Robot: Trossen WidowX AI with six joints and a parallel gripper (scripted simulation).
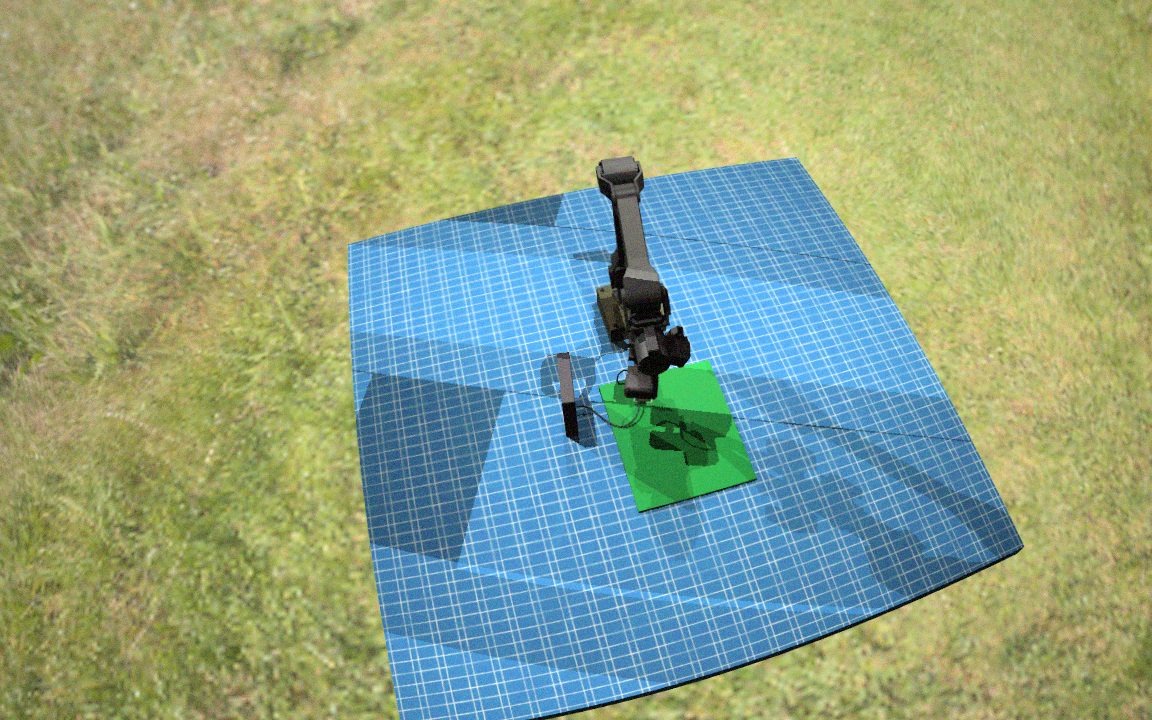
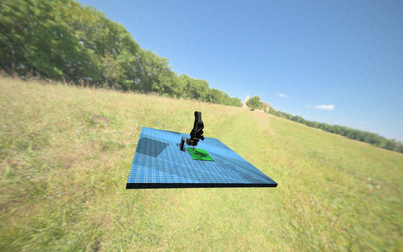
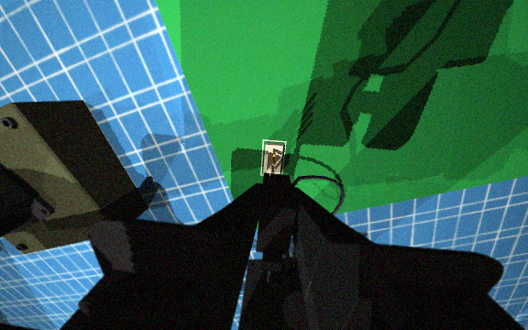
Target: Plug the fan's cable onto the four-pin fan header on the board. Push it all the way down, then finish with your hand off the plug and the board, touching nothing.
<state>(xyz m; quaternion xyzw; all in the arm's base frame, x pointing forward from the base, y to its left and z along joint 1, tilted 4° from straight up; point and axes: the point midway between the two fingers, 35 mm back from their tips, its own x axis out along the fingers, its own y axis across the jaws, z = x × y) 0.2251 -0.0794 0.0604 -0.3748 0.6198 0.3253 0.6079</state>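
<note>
Right now the pale fan header is 6 cm below my gripper tip. Also, from my gripper tip: green board (10 cm ahead, 2 cm to the left, 8 cm below); then black fan (3 cm behind, 14 cm to the right); then black fan plug (1 cm to the right, 1 cm above).
</note>
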